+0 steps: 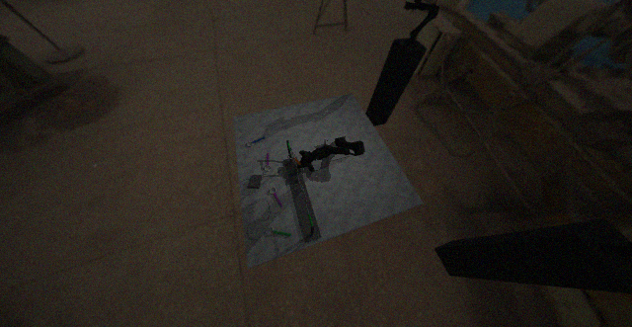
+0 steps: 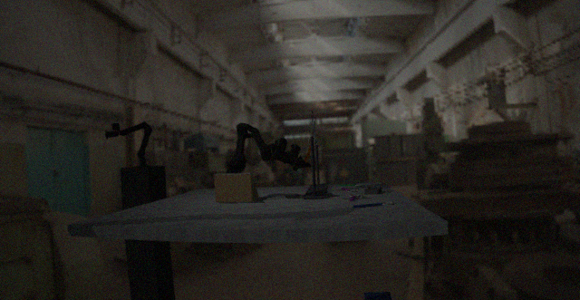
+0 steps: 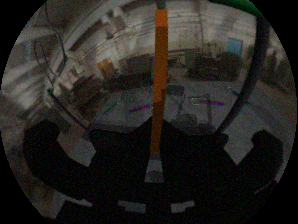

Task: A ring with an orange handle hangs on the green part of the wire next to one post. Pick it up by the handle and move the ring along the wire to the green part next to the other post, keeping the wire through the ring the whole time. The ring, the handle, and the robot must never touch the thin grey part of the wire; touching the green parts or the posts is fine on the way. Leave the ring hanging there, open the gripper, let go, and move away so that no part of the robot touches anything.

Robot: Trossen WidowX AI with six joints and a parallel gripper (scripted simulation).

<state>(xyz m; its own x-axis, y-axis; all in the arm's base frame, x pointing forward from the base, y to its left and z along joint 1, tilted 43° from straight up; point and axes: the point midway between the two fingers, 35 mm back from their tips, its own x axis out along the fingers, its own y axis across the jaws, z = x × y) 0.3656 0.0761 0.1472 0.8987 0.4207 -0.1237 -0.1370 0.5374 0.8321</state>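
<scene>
Right now my gripper tip is 2 cm to the left of the ring with orange handle and 9 cm below it. The rest, counted from my gripper tip: grey block 33 cm ahead, 4 cm to the right, 14 cm below.
</scene>
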